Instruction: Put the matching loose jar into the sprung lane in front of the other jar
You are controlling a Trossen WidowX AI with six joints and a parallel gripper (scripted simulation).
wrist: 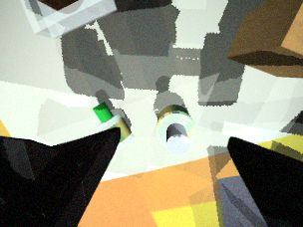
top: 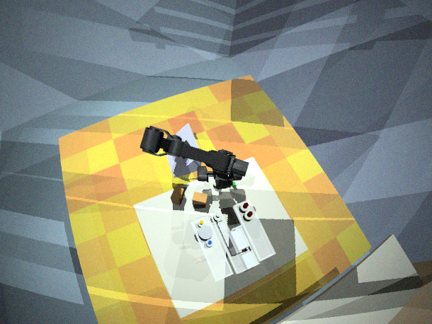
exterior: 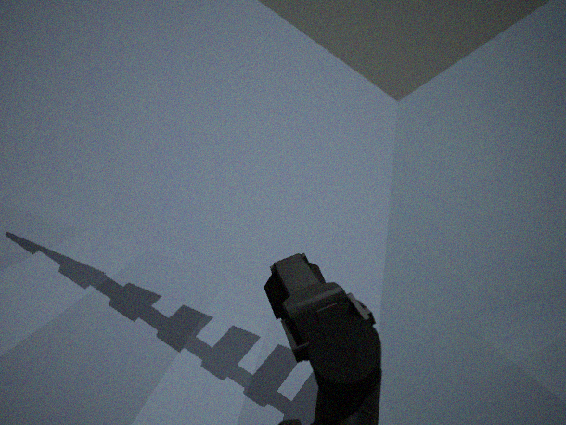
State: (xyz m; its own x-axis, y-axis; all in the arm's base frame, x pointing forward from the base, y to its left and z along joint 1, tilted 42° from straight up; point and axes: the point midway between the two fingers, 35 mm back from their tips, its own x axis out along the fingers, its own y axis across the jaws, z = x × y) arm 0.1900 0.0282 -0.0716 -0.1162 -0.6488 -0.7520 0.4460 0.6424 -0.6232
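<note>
My gripper tip is 18 cm short of the large grey cylinder, 16 cm to the left of it and 3 cm above it. Round my gripper tip: red mark 33 cm ahead, 6 cm to the right, 2 cm above; lane rack 29 cm ahead, 7 cm to the right, 4 cm below.
</note>
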